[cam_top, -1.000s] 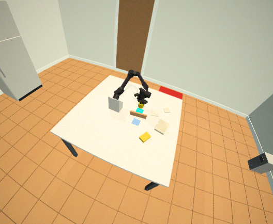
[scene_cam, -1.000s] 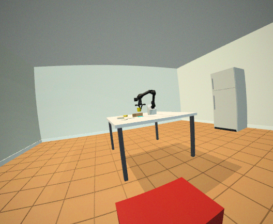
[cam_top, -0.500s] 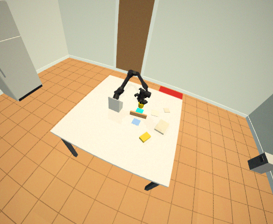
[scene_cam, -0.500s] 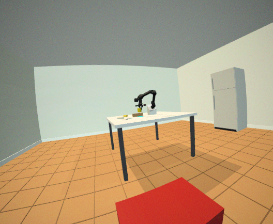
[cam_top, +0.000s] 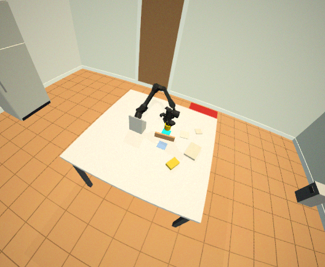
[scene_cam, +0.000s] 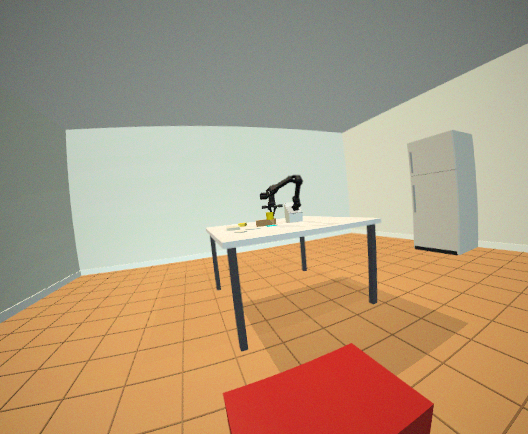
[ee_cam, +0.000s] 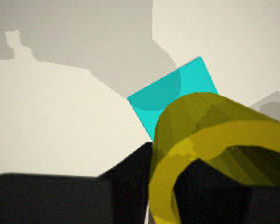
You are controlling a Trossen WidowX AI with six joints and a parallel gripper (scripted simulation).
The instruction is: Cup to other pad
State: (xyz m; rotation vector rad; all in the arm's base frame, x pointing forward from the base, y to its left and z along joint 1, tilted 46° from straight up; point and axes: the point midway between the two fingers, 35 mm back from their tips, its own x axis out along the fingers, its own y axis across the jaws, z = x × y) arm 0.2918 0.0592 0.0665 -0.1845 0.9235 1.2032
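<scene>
The cyan pad lies 10 cm below my gripper tip, 2 cm ahead of it and 1 cm to the right of it. The rest, counted from my gripper tip: wooden bar: 11 cm to the right, 7 cm below, 3 cm ahead; yellow cup: 2 cm to the right, 2 cm ahead; light blue pad: 20 cm to the right, 10 cm below, 4 cm ahead.
</scene>
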